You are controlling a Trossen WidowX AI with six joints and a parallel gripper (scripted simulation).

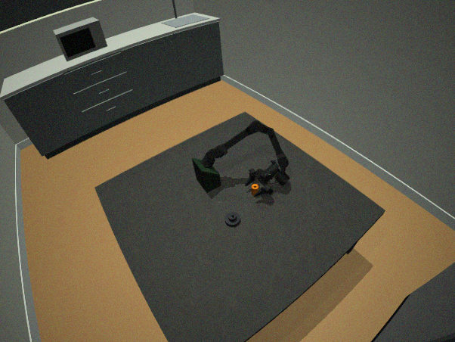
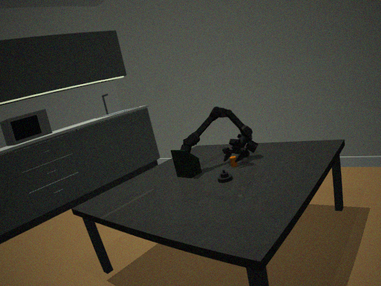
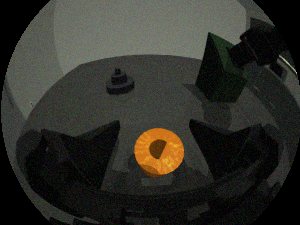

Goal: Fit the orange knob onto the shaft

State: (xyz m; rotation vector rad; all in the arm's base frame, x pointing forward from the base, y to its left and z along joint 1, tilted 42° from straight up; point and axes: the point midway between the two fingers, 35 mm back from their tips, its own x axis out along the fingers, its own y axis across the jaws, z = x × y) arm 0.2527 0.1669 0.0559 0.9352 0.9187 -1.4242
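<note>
Right now the orange knob is 40 mm to the left of my gripper tip and 10 mm below it. The rest, counted from my gripper tip: dark round pedestal: 80 mm ahead, 170 mm to the right, 10 mm below.
</note>
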